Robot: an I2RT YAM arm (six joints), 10 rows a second.
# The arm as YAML. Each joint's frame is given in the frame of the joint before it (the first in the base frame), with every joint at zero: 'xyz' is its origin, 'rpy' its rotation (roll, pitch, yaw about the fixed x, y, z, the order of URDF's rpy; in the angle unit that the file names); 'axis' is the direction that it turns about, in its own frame. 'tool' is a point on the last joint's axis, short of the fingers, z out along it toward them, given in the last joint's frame.
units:
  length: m
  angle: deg
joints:
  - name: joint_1
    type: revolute
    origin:
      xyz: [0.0, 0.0, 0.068]
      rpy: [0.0, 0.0, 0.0]
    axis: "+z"
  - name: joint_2
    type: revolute
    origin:
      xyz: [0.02, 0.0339, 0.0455]
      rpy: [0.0, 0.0, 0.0]
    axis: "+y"
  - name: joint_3
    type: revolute
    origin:
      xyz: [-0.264, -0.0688, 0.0]
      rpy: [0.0, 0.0, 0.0]
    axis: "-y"
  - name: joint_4
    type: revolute
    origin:
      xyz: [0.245, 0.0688, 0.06]
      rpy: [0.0, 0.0, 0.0]
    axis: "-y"
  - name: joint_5
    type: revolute
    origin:
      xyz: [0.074, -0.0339, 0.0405]
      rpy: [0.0, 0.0, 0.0]
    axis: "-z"
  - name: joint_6
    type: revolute
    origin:
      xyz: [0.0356, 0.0, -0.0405]
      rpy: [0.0, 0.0, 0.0]
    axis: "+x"
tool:
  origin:
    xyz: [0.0, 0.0, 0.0]
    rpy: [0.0, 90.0, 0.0]
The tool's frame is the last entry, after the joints.
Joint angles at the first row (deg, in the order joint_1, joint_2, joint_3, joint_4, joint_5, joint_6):
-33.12, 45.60, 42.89, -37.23, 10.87, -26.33
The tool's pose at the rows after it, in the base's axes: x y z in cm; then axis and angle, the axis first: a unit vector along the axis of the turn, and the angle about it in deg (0 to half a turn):
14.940 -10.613 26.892 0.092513 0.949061 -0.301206 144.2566
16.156 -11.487 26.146 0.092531 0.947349 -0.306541 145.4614
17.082 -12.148 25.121 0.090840 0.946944 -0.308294 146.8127
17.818 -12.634 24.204 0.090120 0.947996 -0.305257 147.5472
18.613 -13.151 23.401 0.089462 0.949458 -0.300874 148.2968
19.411 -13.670 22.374 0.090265 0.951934 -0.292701 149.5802
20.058 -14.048 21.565 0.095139 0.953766 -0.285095 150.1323
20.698 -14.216 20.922 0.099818 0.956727 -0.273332 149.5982
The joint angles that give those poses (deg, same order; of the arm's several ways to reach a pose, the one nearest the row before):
-33.12, 50.04, 41.98, -33.32, 11.75, -27.31
-33.13, 54.08, 41.89, -29.80, 12.84, -27.70
-33.13, 57.45, 41.23, -26.74, 13.63, -28.12
-33.12, 60.23, 40.66, -24.21, 13.72, -28.14
-33.12, 63.29, 40.64, -22.04, 13.69, -28.10
-33.12, 66.76, 40.69, -20.25, 13.67, -27.79
-33.06, 69.49, 40.75, -18.63, 13.52, -26.96
-32.71, 71.66, 40.77, -16.95, 12.60, -25.67

